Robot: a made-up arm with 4 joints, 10 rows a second.
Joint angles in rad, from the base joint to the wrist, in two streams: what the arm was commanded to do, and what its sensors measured. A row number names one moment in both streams.
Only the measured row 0 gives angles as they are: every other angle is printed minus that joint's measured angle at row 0.
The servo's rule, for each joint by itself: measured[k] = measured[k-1] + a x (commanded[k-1-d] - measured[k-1]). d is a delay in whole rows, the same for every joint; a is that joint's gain. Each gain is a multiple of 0.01, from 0.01 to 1. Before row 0 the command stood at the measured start. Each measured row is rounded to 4 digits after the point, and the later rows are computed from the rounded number. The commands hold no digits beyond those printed.
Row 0, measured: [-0.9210 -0.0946 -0.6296 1.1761]
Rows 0 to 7, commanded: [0.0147 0.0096 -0.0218 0.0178]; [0.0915 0.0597 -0.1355 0.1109]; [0.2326 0.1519 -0.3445 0.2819]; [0.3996 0.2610 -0.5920 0.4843]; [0.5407 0.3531 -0.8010 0.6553]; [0.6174 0.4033 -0.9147 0.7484]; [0.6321 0.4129 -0.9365 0.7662]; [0.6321 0.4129 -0.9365 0.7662]
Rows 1 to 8, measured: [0.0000 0.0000 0.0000 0.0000]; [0.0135 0.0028 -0.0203 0.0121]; [0.0853 0.0193 -0.1274 0.0793]; [0.2208 0.0578 -0.3293 0.2171]; [0.3853 0.1167 -0.5736 0.3988]; [0.5283 0.1853 -0.7851 0.5732]; [0.6103 0.2485 -0.9056 0.6923]; [0.6304 0.2962 -0.9343 0.7426]
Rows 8 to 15, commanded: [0.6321 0.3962 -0.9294 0.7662]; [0.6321 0.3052 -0.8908 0.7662]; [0.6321 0.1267 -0.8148 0.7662]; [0.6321 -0.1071 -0.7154 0.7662]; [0.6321 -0.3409 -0.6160 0.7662]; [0.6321 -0.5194 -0.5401 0.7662]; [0.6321 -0.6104 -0.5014 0.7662]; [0.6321 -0.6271 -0.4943 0.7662]
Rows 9 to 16, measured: [0.6320 0.3300 -0.9363 0.7586]; [0.6321 0.3492 -0.9299 0.7638]; [0.6321 0.3364 -0.8935 0.7654]; [0.6321 0.2756 -0.8203 0.7659]; [0.6321 0.1646 -0.7227 0.7661]; [0.6321 0.0180 -0.6235 0.7662]; [0.6321 -0.1378 -0.5459 0.7662]; [0.6321 -0.2749 -0.5045 0.7662]
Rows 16 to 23, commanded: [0.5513 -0.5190 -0.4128 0.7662]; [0.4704 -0.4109 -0.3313 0.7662]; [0.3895 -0.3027 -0.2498 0.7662]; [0.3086 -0.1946 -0.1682 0.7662]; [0.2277 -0.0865 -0.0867 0.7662]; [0.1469 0.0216 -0.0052 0.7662]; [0.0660 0.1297 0.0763 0.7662]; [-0.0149 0.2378 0.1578 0.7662]
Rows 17 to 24, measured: [0.6321 -0.3770 -0.4950 0.7662]; [0.5578 -0.4182 -0.4186 0.7662]; [0.4774 -0.4161 -0.3374 0.7662]; [0.3965 -0.3832 -0.2559 0.7662]; [0.3156 -0.3285 -0.1743 0.7662]; [0.2347 -0.2583 -0.0928 0.7662]; [0.1539 -0.1771 -0.0113 0.7662]; [0.0730 -0.0881 0.0702 0.7662]
